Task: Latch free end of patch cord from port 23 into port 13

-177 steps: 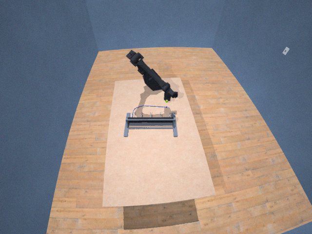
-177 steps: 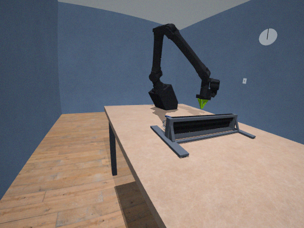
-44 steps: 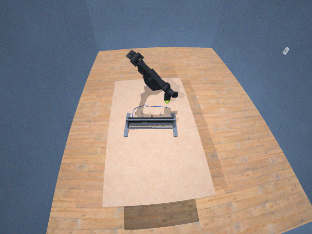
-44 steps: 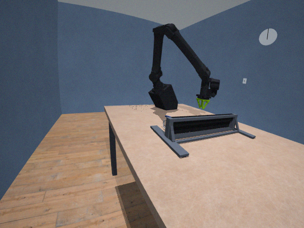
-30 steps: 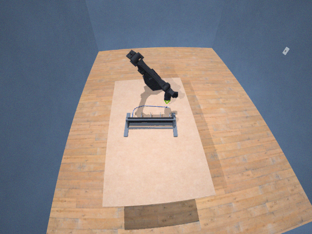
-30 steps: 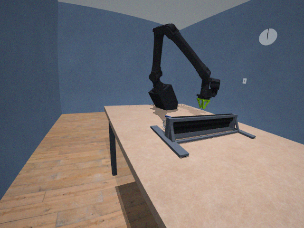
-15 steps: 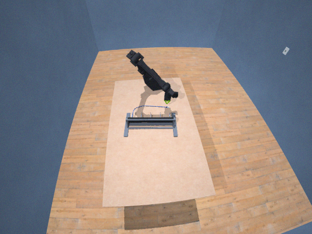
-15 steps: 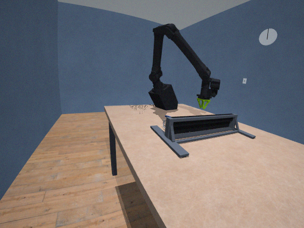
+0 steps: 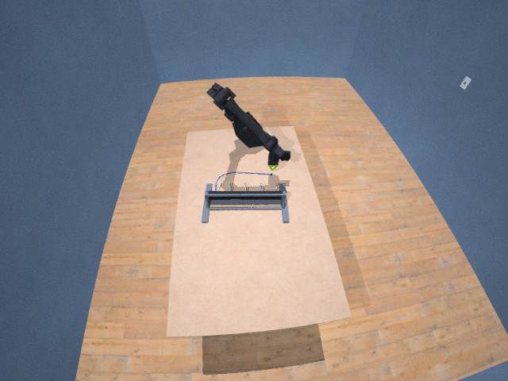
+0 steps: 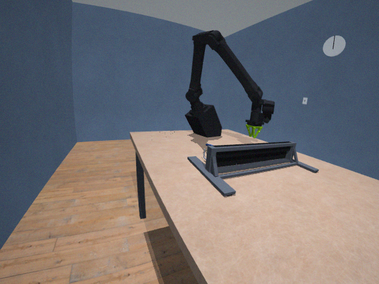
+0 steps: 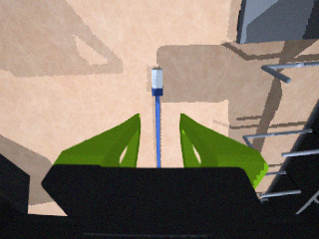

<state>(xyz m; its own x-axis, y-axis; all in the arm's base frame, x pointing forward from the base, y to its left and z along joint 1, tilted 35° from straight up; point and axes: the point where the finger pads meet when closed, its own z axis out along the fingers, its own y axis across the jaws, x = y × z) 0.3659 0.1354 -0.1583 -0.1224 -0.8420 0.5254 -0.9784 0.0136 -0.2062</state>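
The plug is 10 mm to the left of my hand and 70 mm below it.
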